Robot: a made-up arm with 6 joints.
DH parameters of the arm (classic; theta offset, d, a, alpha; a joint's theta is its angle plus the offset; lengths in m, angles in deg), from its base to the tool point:
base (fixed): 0 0.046 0 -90
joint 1: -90 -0.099 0.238 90
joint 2: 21.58 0 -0.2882 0
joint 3: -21.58 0.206 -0.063 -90
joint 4: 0 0.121 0.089 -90
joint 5: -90 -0.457 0.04 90
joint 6: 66.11 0 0.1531 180
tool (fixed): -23.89 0.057 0 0
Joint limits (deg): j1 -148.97..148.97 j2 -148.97..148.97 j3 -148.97..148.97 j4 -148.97..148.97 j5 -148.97..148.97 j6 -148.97..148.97
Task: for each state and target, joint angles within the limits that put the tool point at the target. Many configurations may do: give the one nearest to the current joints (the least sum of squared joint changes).
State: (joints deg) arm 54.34 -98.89 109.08 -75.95 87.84 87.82
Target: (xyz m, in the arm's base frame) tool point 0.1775 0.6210 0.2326
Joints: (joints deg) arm 74.21 -137.16 74.04 -96.65 99.43 98.70
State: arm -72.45 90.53 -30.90 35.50 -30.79 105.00
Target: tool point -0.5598 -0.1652 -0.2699
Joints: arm -75.37 69.93 -33.92 32.14 -24.90 92.07
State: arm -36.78 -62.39 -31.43 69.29 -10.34 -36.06
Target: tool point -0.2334 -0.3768 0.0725
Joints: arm -36.18 -60.31 -52.09 76.08 -3.07 -48.32
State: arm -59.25 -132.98 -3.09 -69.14 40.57 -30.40
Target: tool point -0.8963 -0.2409 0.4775
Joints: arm -38.75 -148.97 -42.37 -89.94 25.49 -76.73
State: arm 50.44 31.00 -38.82 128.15 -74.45 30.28
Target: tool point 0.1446 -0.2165 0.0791
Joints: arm 34.14 57.42 -24.76 146.93 -73.42 33.93
